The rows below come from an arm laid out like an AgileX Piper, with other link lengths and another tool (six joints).
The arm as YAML. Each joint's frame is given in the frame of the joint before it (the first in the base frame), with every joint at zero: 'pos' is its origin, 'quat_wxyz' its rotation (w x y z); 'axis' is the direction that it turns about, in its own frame. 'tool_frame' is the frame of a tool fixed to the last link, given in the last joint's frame.
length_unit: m
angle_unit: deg
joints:
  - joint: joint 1
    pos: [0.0, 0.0, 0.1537]
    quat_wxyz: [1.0, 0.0, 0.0, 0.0]
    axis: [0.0, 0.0, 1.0]
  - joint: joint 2
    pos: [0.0, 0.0, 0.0]
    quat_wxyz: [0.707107, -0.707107, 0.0, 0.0]
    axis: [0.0, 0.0, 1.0]
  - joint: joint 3
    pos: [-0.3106, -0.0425, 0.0]
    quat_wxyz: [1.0, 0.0, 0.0, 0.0]
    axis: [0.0, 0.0, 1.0]
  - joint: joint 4
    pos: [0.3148, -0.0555, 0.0]
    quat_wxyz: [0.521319, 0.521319, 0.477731, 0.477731]
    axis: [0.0, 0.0, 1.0]
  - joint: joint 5
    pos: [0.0, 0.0, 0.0]
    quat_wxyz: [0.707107, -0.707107, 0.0, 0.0]
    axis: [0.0, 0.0, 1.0]
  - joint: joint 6
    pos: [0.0, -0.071, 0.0]
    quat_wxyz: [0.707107, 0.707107, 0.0, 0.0]
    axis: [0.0, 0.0, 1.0]
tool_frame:
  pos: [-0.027, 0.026, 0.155]
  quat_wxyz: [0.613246, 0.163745, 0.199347, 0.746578]
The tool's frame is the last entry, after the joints.
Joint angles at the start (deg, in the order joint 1, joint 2, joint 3, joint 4, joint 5, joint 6):
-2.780 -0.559 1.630 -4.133 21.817 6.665
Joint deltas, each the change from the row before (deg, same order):
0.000 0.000 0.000 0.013 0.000 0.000
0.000 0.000 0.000 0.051 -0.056 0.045
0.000 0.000 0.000 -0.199 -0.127 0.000
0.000 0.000 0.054 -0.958 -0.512 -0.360
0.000 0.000 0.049 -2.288 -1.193 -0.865
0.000 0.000 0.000 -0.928 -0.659 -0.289
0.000 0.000 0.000 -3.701 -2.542 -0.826
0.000 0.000 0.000 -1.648 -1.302 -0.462
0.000 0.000 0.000 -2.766 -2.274 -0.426
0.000 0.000 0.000 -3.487 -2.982 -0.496
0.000 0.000 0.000 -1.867 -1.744 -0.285
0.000 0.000 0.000 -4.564 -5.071 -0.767
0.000 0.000 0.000 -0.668 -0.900 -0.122
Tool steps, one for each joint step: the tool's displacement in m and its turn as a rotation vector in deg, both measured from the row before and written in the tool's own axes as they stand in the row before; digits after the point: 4 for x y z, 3 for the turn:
0.0000 0.0000 0.0000 0.001 0.010 0.008
0.0001 0.0002 -0.0001 -0.047 0.077 0.063
-0.0001 0.0004 -0.0003 -0.143 -0.119 -0.145
-0.0003 0.0011 -0.0006 -0.541 -0.789 -0.993
-0.0005 0.0028 -0.0019 -1.328 -1.869 -2.397
0.0000 0.0018 -0.0013 -0.720 -0.676 -0.953
0.0004 0.0069 -0.0051 -2.758 -2.513 -3.568
0.0005 0.0035 -0.0026 -1.376 -1.103 -1.726
0.0011 0.0061 -0.0047 -2.373 -1.614 -2.655
0.0020 0.0078 -0.0062 -3.063 -1.897 -3.421
0.0014 0.0046 -0.0036 -1.765 -0.947 -1.909
0.0056 0.0129 -0.0109 -5.038 -2.014 -4.965
0.0010 0.0024 -0.0019 -0.884 -0.245 -0.769

